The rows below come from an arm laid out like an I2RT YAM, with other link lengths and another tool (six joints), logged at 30 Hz.
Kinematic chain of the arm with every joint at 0, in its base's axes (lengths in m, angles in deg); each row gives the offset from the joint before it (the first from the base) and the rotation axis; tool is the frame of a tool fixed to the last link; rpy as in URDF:
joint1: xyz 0 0 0.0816 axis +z
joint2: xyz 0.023 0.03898 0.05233 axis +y
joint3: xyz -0.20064 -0.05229 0 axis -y
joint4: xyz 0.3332 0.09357 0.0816 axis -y
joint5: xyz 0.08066 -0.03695 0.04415 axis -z
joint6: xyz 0.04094 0 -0.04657 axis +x
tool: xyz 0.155 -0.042 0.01 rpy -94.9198 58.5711 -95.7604
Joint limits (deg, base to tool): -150..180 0..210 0..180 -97..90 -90..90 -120..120
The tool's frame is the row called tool.
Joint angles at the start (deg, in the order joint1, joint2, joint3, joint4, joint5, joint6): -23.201 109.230 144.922 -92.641 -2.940 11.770
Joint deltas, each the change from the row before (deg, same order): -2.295 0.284 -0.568 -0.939 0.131 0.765; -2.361 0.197 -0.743 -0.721 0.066 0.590; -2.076 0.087 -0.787 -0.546 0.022 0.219; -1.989 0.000 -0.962 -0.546 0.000 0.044; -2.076 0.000 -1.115 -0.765 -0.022 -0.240; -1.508 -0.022 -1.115 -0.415 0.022 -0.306; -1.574 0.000 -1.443 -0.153 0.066 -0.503
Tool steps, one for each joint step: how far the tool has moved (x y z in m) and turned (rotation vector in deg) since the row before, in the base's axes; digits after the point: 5 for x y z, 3 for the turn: -0.01030 -0.01614 -0.00851 1.024 1.545 -3.011; -0.01051 -0.01613 -0.00822 0.974 1.401 -2.902; -0.00955 -0.01370 -0.00701 0.767 1.211 -2.278; -0.00987 -0.01246 -0.00731 0.794 1.285 -2.028; -0.01137 -0.01202 -0.00853 0.946 1.614 -1.850; -0.00823 -0.00875 -0.00750 0.732 1.309 -1.238; -0.00797 -0.00965 -0.00907 0.727 1.417 -1.135
